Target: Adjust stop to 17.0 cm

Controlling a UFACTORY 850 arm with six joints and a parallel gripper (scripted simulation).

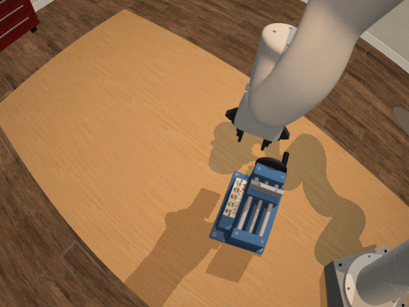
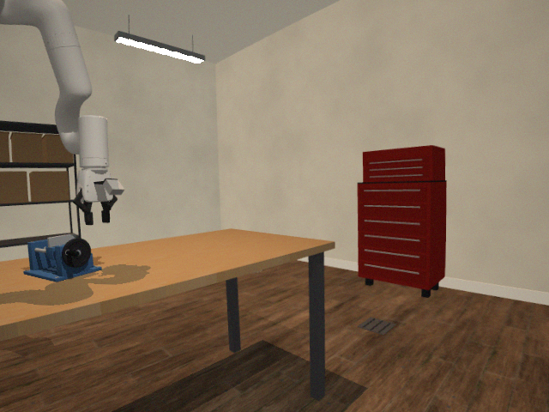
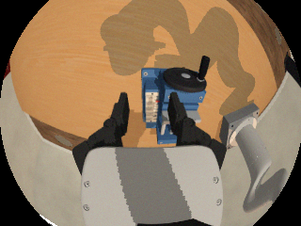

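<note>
Now: hand 8 cm past the black handwheel, 5 cm to the left of it and 9 cm above it. Round my hand: grey stop bar: 9 cm behind, 5 cm to the left, 8 cm below.
</note>
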